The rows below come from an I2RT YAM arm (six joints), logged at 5 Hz.
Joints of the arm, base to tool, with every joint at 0 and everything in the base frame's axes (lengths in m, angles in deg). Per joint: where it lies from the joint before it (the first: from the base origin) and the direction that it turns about. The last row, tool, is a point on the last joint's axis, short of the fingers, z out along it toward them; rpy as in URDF.
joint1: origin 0 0 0.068 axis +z
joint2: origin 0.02 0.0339 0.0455 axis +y
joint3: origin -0.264 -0.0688 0 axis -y
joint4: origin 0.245 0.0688 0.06 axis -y
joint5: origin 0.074 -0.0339 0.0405 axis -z
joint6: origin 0.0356 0 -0.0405 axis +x
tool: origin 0 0 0 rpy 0 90 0
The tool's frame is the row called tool.
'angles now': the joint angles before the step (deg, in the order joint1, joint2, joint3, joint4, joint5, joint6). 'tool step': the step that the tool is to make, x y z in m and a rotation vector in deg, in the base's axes. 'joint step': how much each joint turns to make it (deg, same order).
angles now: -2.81, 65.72, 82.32, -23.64, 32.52, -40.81
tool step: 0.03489, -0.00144, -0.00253, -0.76, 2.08, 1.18
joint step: -0.07, 6.71, 3.86, 1.45, -1.12, -1.21
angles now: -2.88, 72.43, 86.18, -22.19, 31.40, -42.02
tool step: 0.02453, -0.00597, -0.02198, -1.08, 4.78, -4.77
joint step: -0.47, 4.22, -0.71, 0.57, 4.47, -0.63
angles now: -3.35, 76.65, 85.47, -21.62, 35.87, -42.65
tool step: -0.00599, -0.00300, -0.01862, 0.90, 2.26, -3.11
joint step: -0.43, -1.69, -4.40, -0.67, 2.40, 1.76
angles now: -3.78, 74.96, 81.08, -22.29, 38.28, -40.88
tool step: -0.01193, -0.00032, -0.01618, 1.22, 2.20, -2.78
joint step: 0.00, -2.54, -4.16, -2.21, 2.31, 2.44
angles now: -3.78, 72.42, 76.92, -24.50, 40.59, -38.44
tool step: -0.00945, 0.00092, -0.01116, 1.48, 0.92, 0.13
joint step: 0.00, -2.24, -3.27, -1.07, -0.63, 1.67
